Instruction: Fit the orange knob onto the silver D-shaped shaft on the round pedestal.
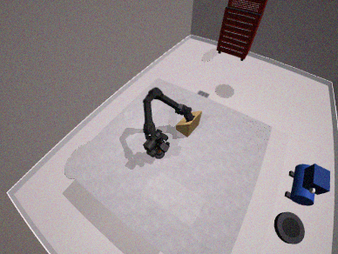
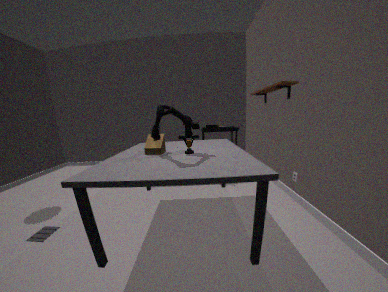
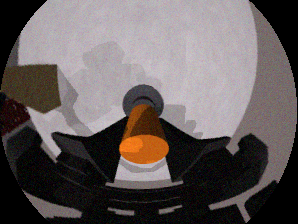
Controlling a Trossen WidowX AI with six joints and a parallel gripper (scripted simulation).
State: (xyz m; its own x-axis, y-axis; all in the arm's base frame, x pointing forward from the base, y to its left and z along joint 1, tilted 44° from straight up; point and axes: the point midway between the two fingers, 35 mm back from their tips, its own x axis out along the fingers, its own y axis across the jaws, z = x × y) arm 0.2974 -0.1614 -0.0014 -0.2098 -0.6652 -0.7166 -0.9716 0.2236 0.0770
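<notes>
Right now the orange knob is 3 cm above my gripper tip. The rest, counted from my gripper tip: dark round pedestal 4 cm below.
</notes>
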